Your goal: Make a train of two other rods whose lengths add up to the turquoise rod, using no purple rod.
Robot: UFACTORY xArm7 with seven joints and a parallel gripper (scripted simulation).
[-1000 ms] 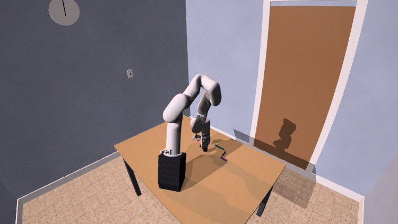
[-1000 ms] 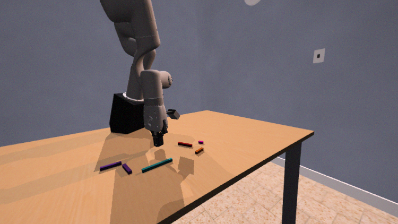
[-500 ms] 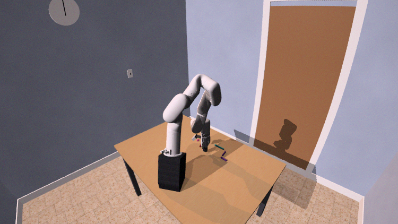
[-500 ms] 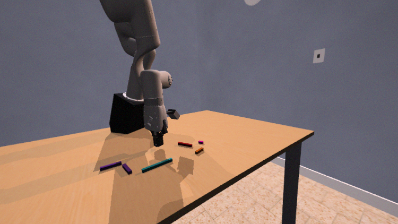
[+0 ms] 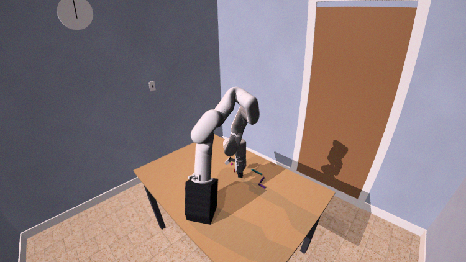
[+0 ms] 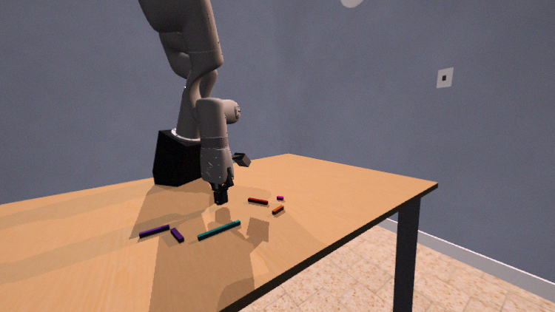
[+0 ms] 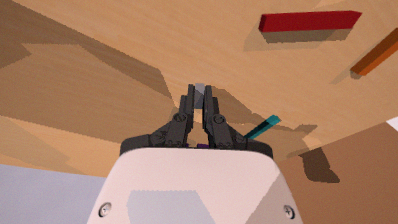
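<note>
Right now my hand is 5 cm short of the red rod, 10 cm to the right of it and 3 cm above it. Round my hand: orange rod 14 cm ahead, 11 cm to the left, 3 cm below; then turquoise rod 13 cm ahead, 5 cm to the right, 3 cm below; then grey rod 2 cm below.
</note>
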